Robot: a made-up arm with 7 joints.
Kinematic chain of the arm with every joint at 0, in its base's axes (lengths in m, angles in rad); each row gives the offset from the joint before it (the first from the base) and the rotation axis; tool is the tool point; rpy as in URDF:
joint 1: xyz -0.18 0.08 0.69 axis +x
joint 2: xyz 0.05 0 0.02 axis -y
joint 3: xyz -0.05 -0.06 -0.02 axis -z
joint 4: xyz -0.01 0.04 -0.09 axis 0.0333 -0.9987 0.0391
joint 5: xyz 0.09 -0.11 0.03 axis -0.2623 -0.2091 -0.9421
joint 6: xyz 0 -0.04 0.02 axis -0.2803 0.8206 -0.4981
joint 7: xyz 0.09 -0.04 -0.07 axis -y
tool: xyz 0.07 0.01 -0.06 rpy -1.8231 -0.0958 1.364
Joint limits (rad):
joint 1: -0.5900..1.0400
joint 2: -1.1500..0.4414
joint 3: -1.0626..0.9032
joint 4: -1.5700..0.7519
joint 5: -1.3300..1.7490
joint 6: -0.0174..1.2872
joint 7: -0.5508..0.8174
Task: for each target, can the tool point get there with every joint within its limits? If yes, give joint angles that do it. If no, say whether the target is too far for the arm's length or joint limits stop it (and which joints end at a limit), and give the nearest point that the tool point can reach.
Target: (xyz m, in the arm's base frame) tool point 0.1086 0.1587 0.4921
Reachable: yes | joints 0.8353 0.2891 -0.7530 -0.2897 0.0910 0.1808 -0.3977
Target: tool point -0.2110 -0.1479 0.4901
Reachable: yes | joints -0.2173 -0.9538 -0.4305 0.1565 -0.0292 0.6540 -0.0842
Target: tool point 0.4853 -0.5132 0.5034
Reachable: no: too far | nearest point 0.1156 -0.2165 0.5967 | short by 0.483 m
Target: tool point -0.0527 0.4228 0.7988
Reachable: no: joint limits stop it (at a limit: joint 1, joint 3, joint 6) | nearest point -0.0671 0.3196 0.7188 | short by 0.131 m
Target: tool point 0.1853 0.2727 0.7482
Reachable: no: joint limits stop it (at a limit: joint 1, joint 2, joint 3, joint 6) | nearest point 0.1228 0.2310 0.7061 | short by 0.086 m
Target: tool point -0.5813 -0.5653 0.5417
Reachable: no: too far | nearest point -0.3804 -0.2659 0.6105 | short by 0.367 m
